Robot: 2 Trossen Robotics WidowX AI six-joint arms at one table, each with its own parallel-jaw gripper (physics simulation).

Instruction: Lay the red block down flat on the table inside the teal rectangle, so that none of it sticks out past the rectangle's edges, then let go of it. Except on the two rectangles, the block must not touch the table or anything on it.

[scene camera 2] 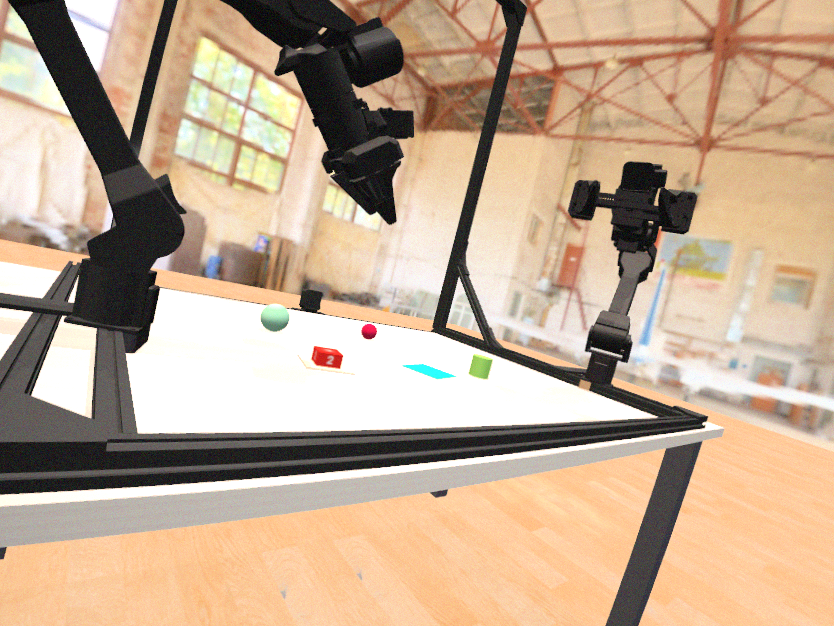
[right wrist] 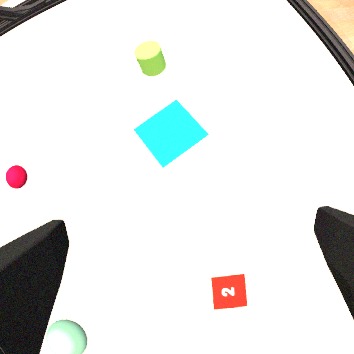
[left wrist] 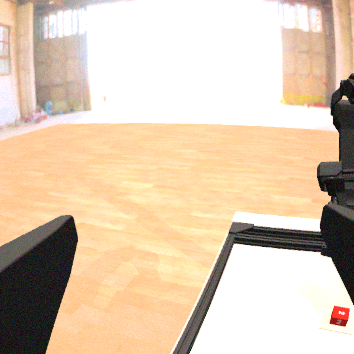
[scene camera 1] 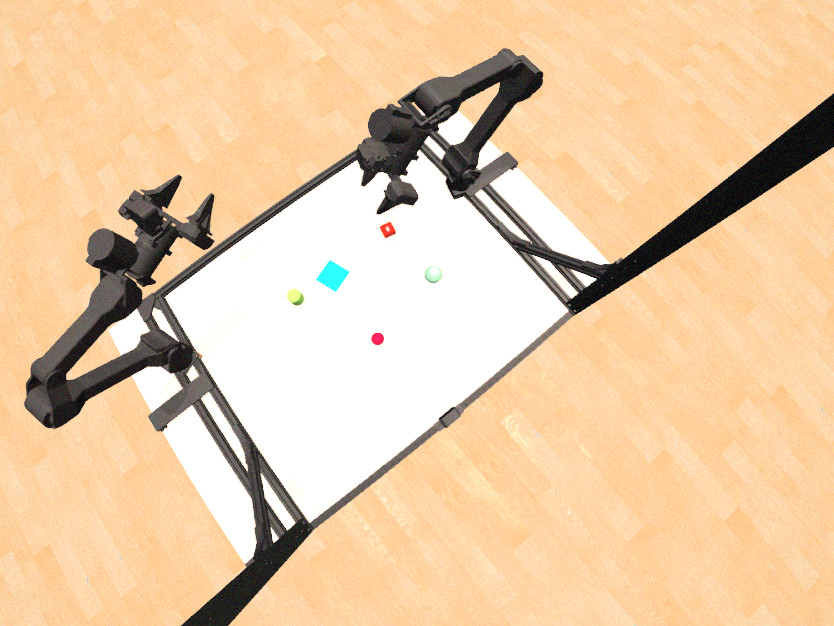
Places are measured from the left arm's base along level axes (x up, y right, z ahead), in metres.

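Pixels of known places: left gripper, fingertip midpoint: (scene camera 2: 627,186) (left wrist: 202,223) (scene camera 1: 196,184); right gripper, fingertip midpoint: (scene camera 2: 382,218) (right wrist: 194,227) (scene camera 1: 369,199); left arm's base, link origin: (scene camera 2: 597,382) (scene camera 1: 183,359); right arm's base, link origin: (scene camera 2: 110,323) (scene camera 1: 460,183).
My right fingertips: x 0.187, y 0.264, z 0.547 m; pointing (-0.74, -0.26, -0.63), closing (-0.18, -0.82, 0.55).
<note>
Ahead of a thing's pixels: the offset from my right fingertips to its top centre. "*": to the spot under its first point.
The red block @[dx -0.187, dy +0.010, dz +0.031 m] (scene camera 1: 388,234) (scene camera 2: 326,357) (left wrist: 339,315) (right wrist: 219,296), marked 2, lies flat on a pale rectangle @[* dx -0.205, dy -0.014, dz +0.033 m] (scene camera 2: 338,369) (left wrist: 326,322), which is hard to see from above. The teal rectangle @[* dx -0.205, dy -0.051, dz -0.153 m] (scene camera 1: 332,275) (scene camera 2: 429,371) (right wrist: 171,133) is bare; the left wrist view does not show it. My right gripper (scene camera 1: 372,198) (scene camera 2: 382,216) (right wrist: 194,227) is open and empty, pointing down high above the table near the block. My left gripper (scene camera 1: 195,187) (scene camera 2: 630,204) (left wrist: 202,223) is open and empty, raised beyond the table's edge, far from the block.
A green cylinder @[dx -0.170, dy -0.095, dz -0.255 m] (scene camera 1: 295,296) (scene camera 2: 480,366) (right wrist: 151,61) stands close to the teal rectangle. A mint ball @[dx -0.160, dy +0.183, dz -0.022 m] (scene camera 1: 433,274) (scene camera 2: 274,318) (right wrist: 66,339) and a smaller crimson ball @[dx -0.175, dy +0.147, dz -0.238 m] (scene camera 1: 377,338) (scene camera 2: 369,331) (right wrist: 16,177) are also on the table. Black rails edge the tabletop.
</note>
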